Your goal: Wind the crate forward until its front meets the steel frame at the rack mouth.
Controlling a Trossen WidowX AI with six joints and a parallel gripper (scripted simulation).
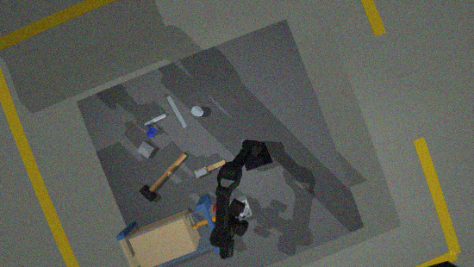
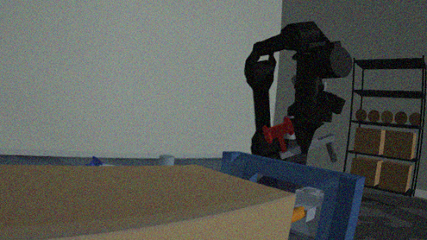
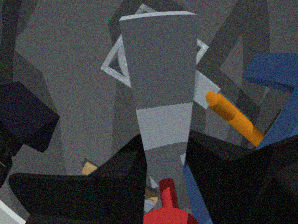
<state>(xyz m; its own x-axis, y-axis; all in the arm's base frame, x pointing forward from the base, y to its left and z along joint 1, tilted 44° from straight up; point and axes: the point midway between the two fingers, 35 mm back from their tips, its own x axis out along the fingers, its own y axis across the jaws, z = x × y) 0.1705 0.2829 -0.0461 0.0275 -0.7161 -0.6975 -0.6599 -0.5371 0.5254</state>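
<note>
Right now the winch handle is 10 mm ahead of my gripper tip and 20 mm above it. Round my gripper tip: blue steel frame 120 mm ahead, 60 mm to the left, 60 mm below; red knob 40 mm ahead, 30 mm to the right, 30 mm above; winch 60 mm behind, 30 mm to the left, 140 mm below.
</note>
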